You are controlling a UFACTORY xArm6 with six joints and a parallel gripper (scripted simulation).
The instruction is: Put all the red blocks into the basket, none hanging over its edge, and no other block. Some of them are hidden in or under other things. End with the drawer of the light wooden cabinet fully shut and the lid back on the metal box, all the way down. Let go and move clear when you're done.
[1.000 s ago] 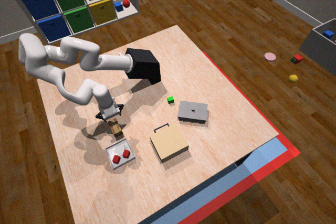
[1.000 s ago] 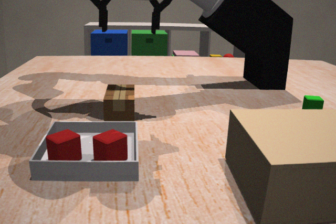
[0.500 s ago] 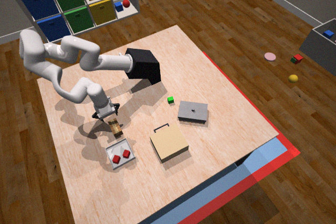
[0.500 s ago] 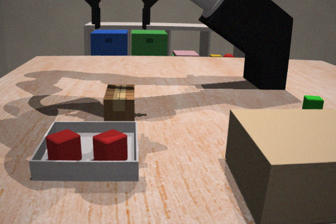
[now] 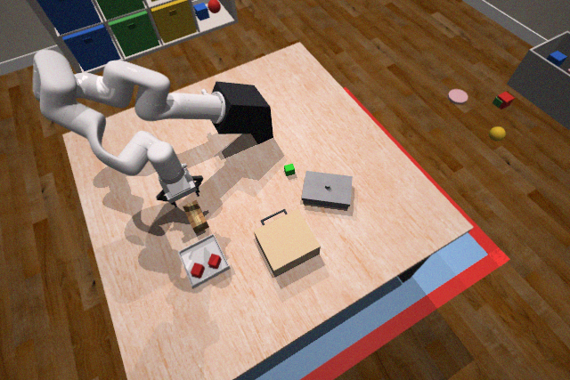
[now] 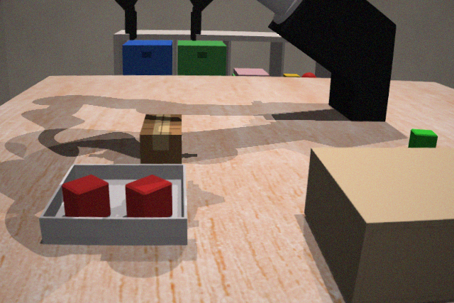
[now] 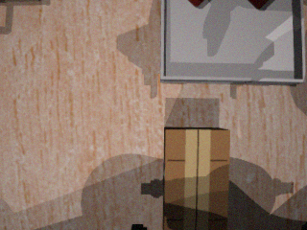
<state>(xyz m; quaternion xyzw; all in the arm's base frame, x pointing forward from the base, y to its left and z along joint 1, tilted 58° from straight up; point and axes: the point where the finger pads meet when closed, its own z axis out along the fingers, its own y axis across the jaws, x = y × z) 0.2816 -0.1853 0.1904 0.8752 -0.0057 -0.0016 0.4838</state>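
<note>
Right now my hand is 150 mm above the cardboard box. Round my hand: drawer: 260 mm ahead, 250 mm to the left, 150 mm below; then light wooden cabinet: 270 mm ahead, 250 mm to the left, 150 mm below; then grey basket: 180 mm below, 170 mm ahead, 40 mm to the right.
</note>
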